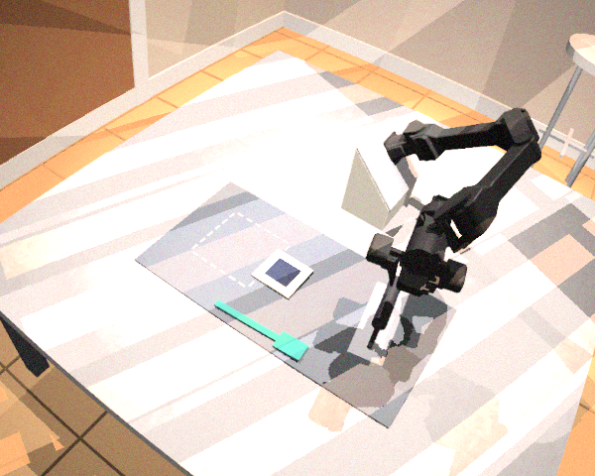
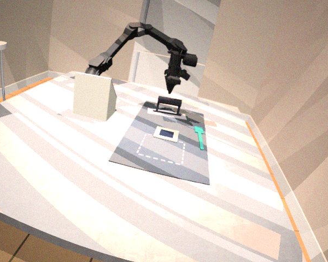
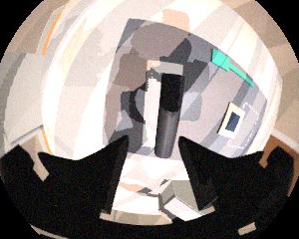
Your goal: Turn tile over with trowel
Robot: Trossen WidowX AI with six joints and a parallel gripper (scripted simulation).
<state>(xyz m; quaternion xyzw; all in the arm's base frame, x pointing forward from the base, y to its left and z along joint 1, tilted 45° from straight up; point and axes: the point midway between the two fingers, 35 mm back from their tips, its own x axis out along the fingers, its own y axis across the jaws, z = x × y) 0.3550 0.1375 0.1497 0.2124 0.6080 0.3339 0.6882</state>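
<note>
Right now the grey mat is 4 cm ahead of my gripper tip, 21 cm to the right of it and 13 cm below it. From my gripper tip the other things lie so: teal trowel 18 cm ahead, 19 cm to the right, 11 cm below; then tile 4 cm ahead, 25 cm to the right, 11 cm below.
</note>
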